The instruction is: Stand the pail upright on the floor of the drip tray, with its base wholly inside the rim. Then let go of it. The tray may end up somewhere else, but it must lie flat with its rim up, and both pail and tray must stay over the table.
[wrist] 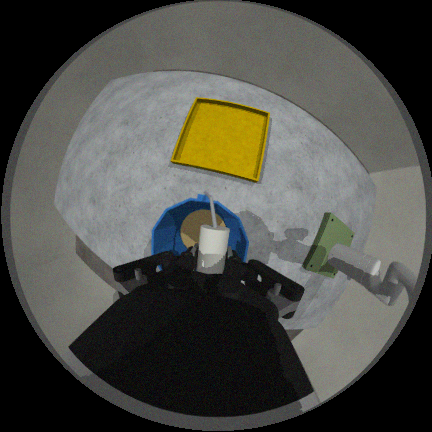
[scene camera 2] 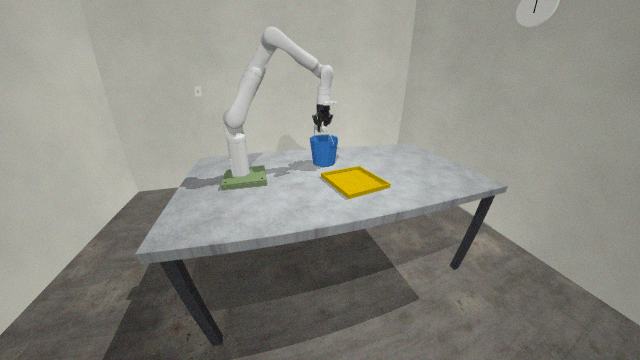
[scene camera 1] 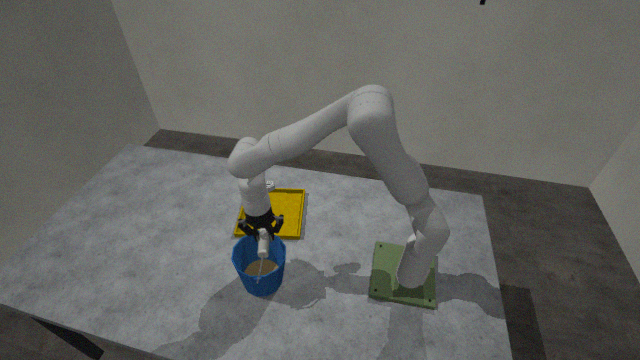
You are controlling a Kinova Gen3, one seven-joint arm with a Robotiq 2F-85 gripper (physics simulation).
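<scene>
The blue pail stands upright on the table, beside the yellow drip tray and apart from it. Its tan inner floor shows in scene camera 1 and the wrist view. Its bail is raised, with a white grip above the opening. My gripper points down over the pail and is shut on the white grip, one finger on each side. The tray lies flat, rim up. The arm hides part of it in scene camera 1.
The arm's green base plate is fixed on the grey table, some way to one side of the pail. The table's edges show in both scene views. Shadows of the arm fall near the pail.
</scene>
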